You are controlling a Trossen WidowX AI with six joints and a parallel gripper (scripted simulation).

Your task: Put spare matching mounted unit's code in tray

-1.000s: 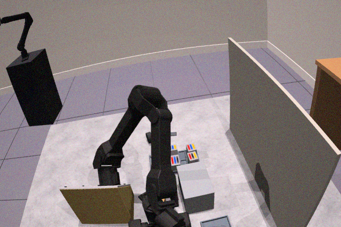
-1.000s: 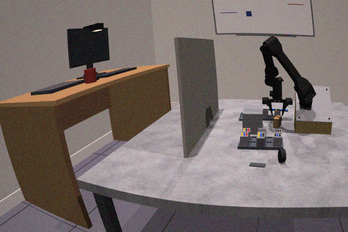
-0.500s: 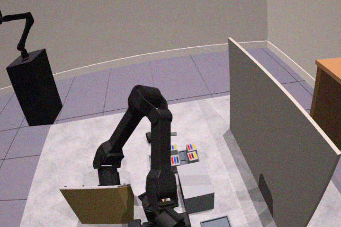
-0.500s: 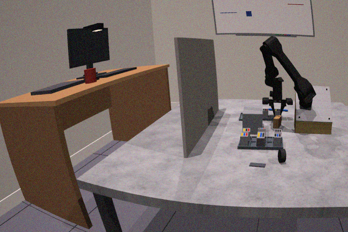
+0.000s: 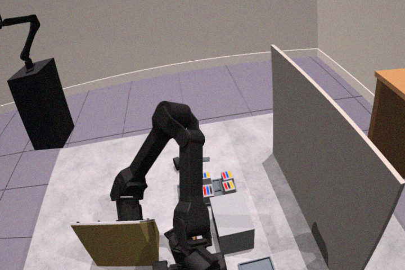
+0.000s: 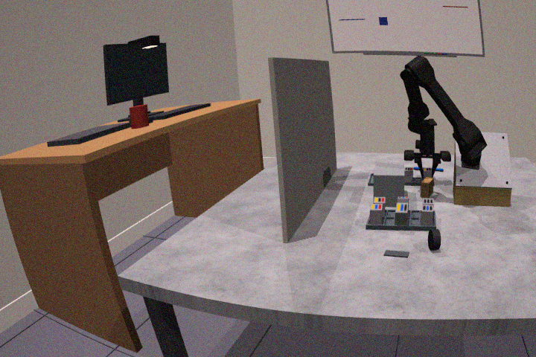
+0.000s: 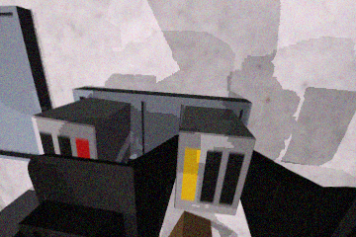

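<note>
The tray lies 18 cm ahead of my gripper tip, 1 cm to the left of it and 1 cm below it. From my gripper tip the other things lie so: grey partition (36 cm ahead, 23 cm to the left, 21 cm above); tan block (1 cm behind, 13 cm to the left, 1 cm above); mounted unit (11 cm ahead, 20 cm to the left, 3 cm above).
</note>
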